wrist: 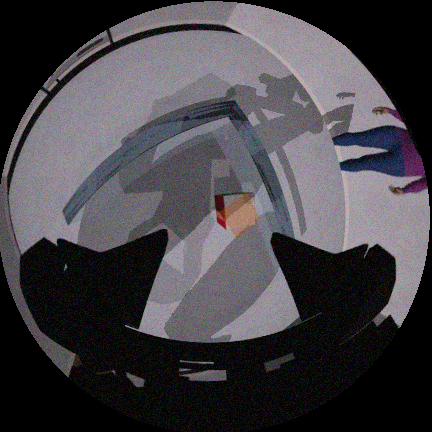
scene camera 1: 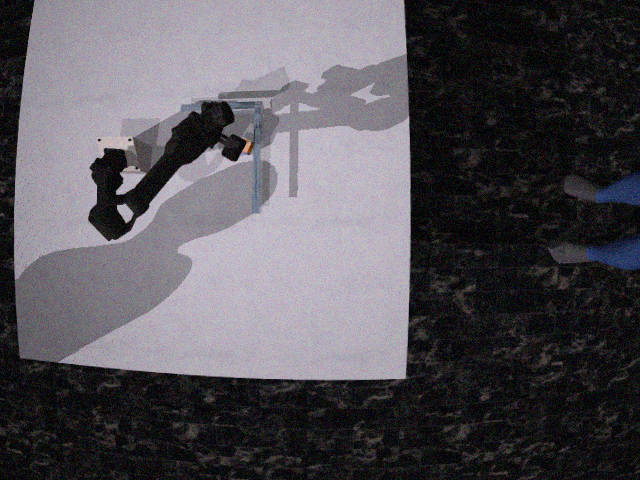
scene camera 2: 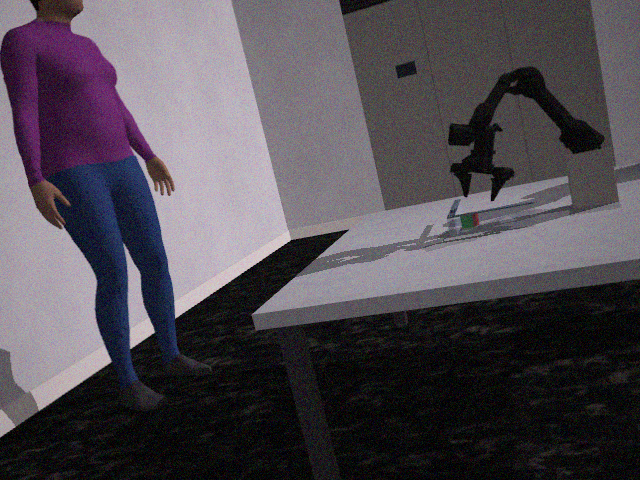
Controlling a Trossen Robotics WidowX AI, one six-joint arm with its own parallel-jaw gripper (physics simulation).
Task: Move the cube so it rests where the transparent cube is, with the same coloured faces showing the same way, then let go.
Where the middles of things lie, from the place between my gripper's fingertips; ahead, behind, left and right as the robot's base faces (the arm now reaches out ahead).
Now: hand 4 cm short of the transparent cube (wrist: 239, 215), 1 cm to the left of it and 6 cm above it. Round my hand: L-shaped frame (scene camera 2: 459, 224): 2 cm behind, 5 cm to the right, 5 cm below.
